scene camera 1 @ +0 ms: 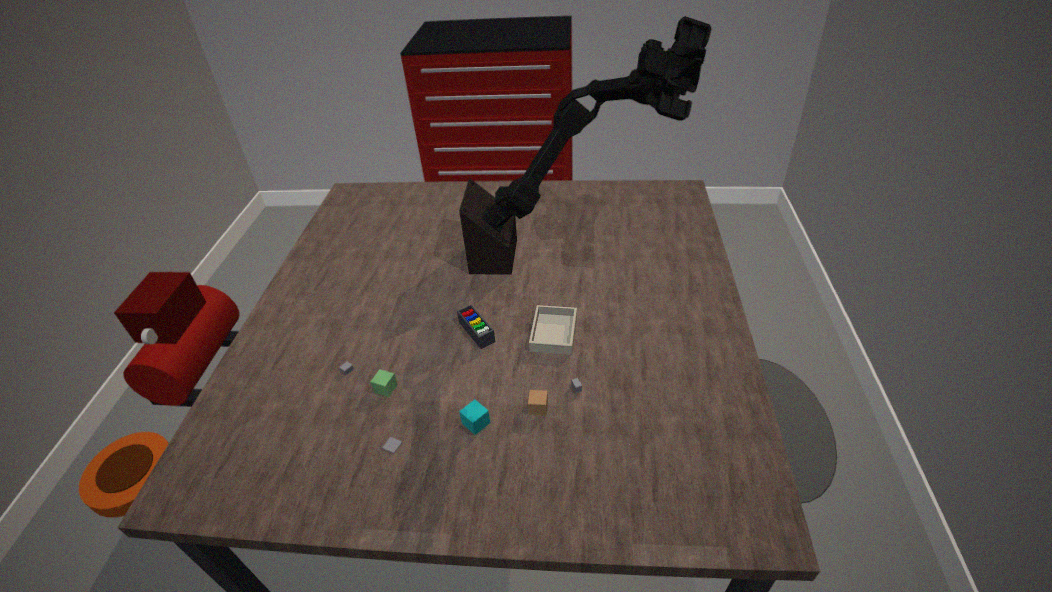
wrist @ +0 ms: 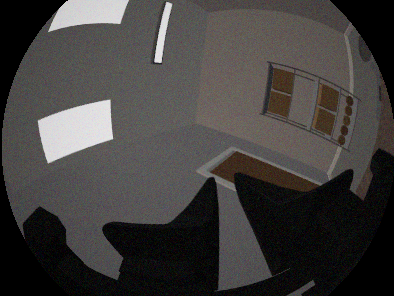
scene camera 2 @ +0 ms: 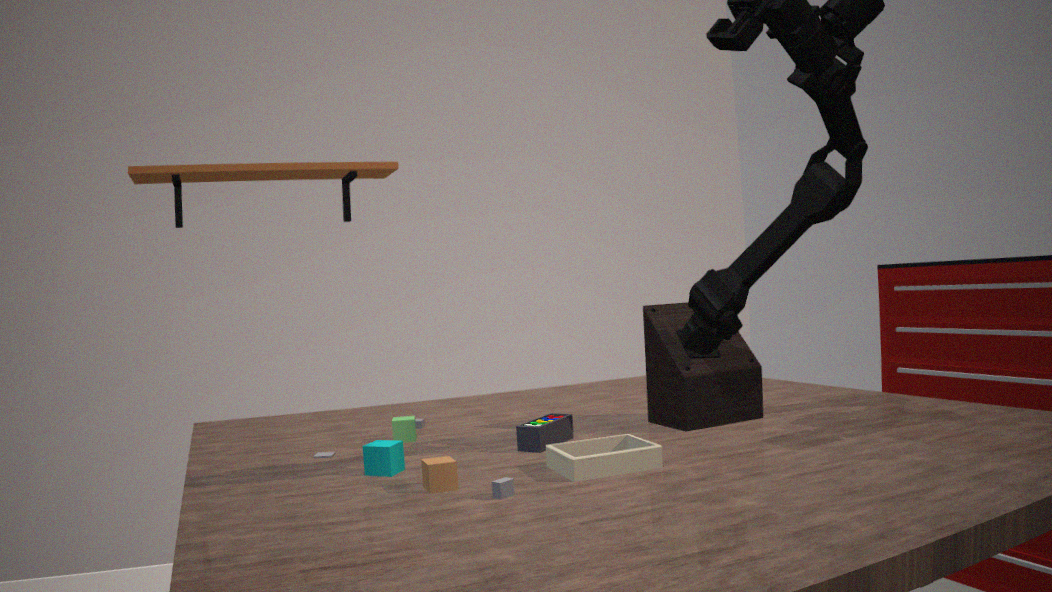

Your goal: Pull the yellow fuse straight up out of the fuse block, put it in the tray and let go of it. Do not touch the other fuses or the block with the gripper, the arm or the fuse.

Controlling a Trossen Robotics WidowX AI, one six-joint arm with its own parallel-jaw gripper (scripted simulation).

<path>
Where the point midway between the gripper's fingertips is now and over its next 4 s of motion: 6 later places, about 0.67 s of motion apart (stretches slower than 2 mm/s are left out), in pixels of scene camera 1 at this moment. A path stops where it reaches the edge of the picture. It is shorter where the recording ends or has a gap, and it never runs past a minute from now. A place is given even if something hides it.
My gripper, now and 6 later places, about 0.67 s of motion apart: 700,54; 634,185; 506,301; 472,310; 474,314; 474,319; 475,322
</path>
